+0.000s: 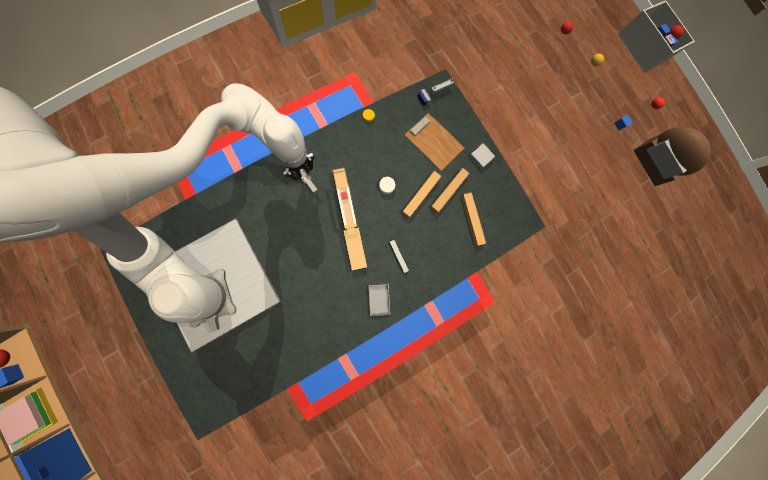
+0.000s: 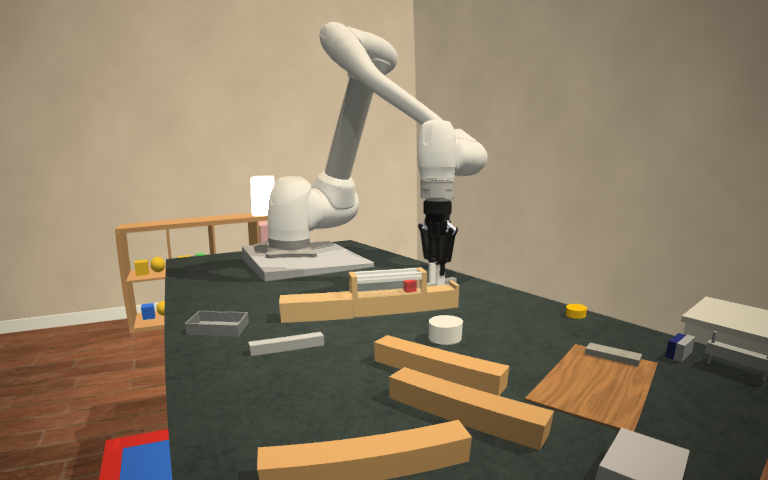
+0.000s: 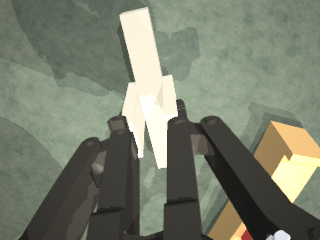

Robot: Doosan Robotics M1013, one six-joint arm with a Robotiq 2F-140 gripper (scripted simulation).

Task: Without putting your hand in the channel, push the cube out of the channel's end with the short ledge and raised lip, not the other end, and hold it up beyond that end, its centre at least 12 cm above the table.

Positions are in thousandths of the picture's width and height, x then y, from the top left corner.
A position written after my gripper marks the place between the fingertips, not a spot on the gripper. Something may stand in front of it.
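Note:
Grey tray (image 2: 275, 674), out of frame in image 3. White disc (image 2: 580, 689), out of frame in image 3. Grey bar (image 2: 377, 716). My gripper (image 2: 568, 597) (image 3: 480, 390).

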